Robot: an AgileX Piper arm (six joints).
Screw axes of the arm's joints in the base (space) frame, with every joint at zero. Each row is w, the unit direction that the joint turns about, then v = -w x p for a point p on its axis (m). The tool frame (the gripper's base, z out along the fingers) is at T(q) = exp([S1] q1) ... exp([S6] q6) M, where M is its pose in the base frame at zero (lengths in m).
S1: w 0 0 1 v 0 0 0
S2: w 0 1 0 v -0.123 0 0
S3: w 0 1 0 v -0.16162 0 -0.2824
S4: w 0.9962 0 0.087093 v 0 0.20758 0
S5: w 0 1 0 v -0.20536 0 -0.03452
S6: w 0.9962 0 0.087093 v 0 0.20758 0
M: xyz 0.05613 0 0.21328 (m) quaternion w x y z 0.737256 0 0.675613 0
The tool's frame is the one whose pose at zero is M.
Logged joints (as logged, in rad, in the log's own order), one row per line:
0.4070 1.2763 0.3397 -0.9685 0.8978 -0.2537
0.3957 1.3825 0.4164 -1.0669 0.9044 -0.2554
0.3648 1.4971 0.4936 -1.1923 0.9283 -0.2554
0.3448 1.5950 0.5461 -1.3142 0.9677 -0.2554
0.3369 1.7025 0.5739 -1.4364 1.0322 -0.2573
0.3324 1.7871 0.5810 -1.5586 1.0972 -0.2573
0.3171 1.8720 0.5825 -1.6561 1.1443 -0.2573
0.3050 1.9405 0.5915 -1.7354 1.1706 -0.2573
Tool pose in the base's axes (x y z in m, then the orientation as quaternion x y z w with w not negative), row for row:
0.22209 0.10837 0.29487 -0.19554 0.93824 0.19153 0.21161
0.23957 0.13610 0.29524 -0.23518 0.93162 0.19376 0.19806
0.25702 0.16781 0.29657 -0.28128 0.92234 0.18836 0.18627
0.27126 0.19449 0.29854 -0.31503 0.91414 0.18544 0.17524
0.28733 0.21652 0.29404 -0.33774 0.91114 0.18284 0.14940
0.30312 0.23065 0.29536 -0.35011 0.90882 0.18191 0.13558
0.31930 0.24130 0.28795 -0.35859 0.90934 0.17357 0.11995
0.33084 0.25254 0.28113 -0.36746 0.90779 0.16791 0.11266
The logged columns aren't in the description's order. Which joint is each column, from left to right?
Columns, left to right: q4, q2, q1, q3, q5, q6.
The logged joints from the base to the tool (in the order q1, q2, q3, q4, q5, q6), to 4 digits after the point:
0.3397 1.2763 -0.9685 0.4070 0.8978 -0.2537
0.4164 1.3825 -1.0669 0.3957 0.9044 -0.2554
0.4936 1.4971 -1.1923 0.3648 0.9283 -0.2554
0.5461 1.5950 -1.3142 0.3448 0.9677 -0.2554
0.5739 1.7025 -1.4364 0.3369 1.0322 -0.2573
0.5810 1.7871 -1.5586 0.3324 1.0972 -0.2573
0.5825 1.8720 -1.6561 0.3171 1.1443 -0.2573
0.5915 1.9405 -1.7354 0.3050 1.1706 -0.2573

